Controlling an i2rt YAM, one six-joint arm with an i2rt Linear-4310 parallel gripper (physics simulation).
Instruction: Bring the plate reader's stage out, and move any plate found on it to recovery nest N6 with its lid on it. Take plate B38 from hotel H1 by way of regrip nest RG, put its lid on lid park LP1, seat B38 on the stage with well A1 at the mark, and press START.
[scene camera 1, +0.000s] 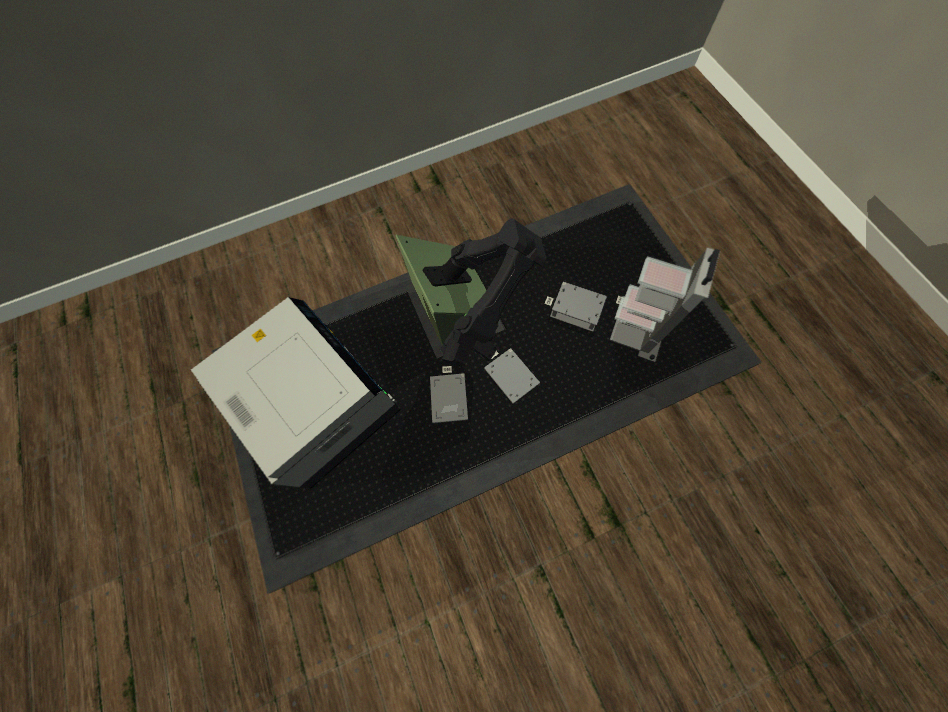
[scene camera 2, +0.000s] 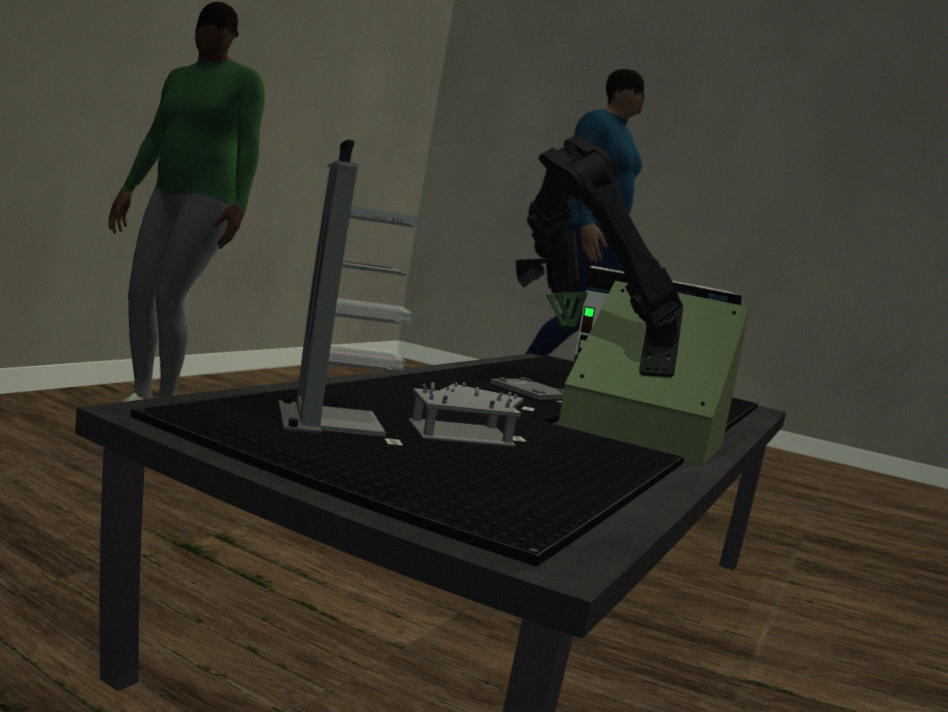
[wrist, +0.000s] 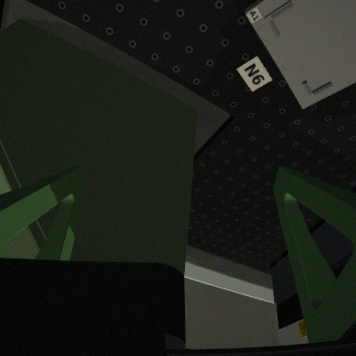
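Where they show: gripper, fingertip midpoint: (scene camera 2: 568, 326) (wrist: 178, 176); arm's base, link origin: (scene camera 1: 447, 276) (scene camera 2: 662, 339).
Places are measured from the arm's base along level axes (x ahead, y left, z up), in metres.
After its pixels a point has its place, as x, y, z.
Observation:
My gripper (scene camera 2: 567, 308) @[0.217, -0.085, -0.019] (wrist: 178, 176) @[0.217, -0.085, -0.019] is open and empty. It hangs high over the board beside the green pedestal; the arm hides it in scene camera 1. Nest N6 (scene camera 1: 448, 398) @[0.305, -0.205, -0.185] (wrist: 320, 45) @[0.266, -0.188, -0.186] is a bare grey plate with corner stops. Lid park LP1 (scene camera 1: 511, 375) @[0.355, 0.021, -0.187] lies beside it. Regrip nest RG (scene camera 1: 578, 304) @[0.280, 0.357, -0.138] (scene camera 2: 467, 398) @[0.281, 0.346, -0.138] is a raised, pinned platform with no plate. Hotel H1 (scene camera 1: 693, 295) @[0.529, 0.452, 0.210] (scene camera 2: 328, 306) @[0.456, 0.571, 0.000] holds pink-welled plates (scene camera 1: 665, 275) (scene camera 2: 373, 310) on its shelves; I cannot tell which is B38. The white plate reader (scene camera 1: 229, 375) @[-0.006, -0.698, 0.113] shows no extended stage.
The green pedestal (scene camera 1: 442, 295) @[0.078, -0.061, 0.049] (scene camera 2: 651, 352) @[0.013, 0.040, -0.027] (wrist: 125, 150) @[0.146, -0.058, -0.095] carries the arm base. A green-lit square (scene camera 2: 588, 311) @[0.230, -0.365, 0.003] shows on the reader's front. The black perforated board (scene camera 1: 344, 490) @[0.377, -0.645, -0.197] lies on the dark table (scene camera 2: 659, 528) @[-0.105, 0.594, -0.210]. Two people (scene camera 2: 206, 130) (scene camera 2: 609, 145) are behind the table.

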